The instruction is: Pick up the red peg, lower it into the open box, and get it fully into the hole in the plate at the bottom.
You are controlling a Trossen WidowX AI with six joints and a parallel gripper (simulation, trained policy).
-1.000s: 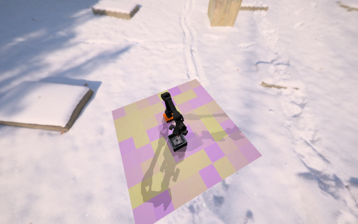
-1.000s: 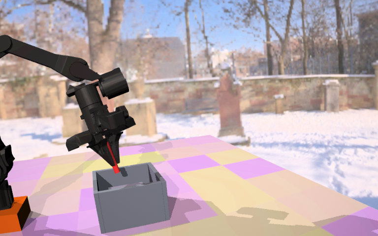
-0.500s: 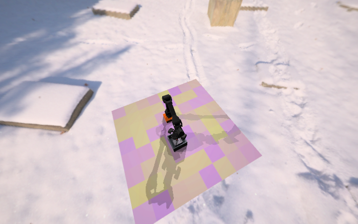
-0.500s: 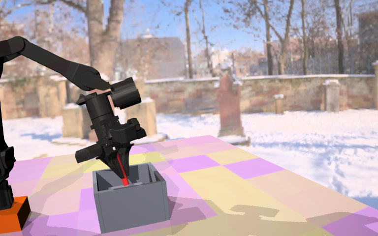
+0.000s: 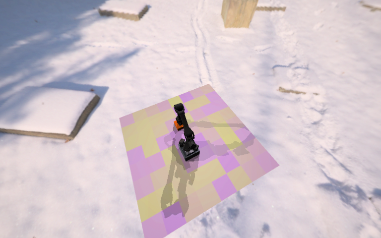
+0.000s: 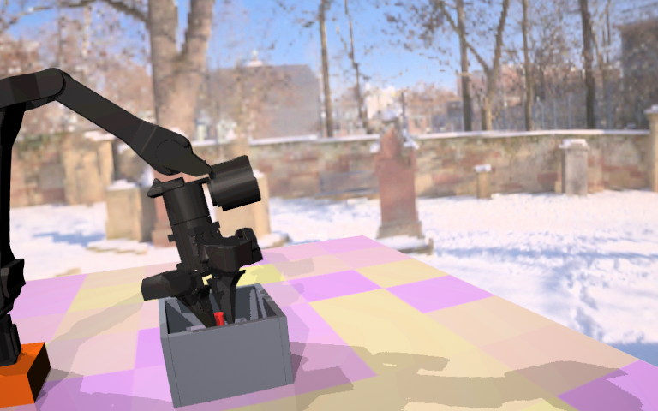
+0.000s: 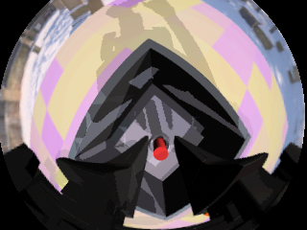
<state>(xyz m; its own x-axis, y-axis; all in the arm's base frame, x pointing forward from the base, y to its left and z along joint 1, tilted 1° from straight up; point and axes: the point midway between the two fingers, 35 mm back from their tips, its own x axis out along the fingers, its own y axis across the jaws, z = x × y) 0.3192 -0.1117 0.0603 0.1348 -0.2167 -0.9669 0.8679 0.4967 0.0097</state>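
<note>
Now: gripper tip 10 mm to the right of the red peg and 20 mm above it. Also, from my gripper tip: grey box (10 mm to the left, 40 mm below).
</note>
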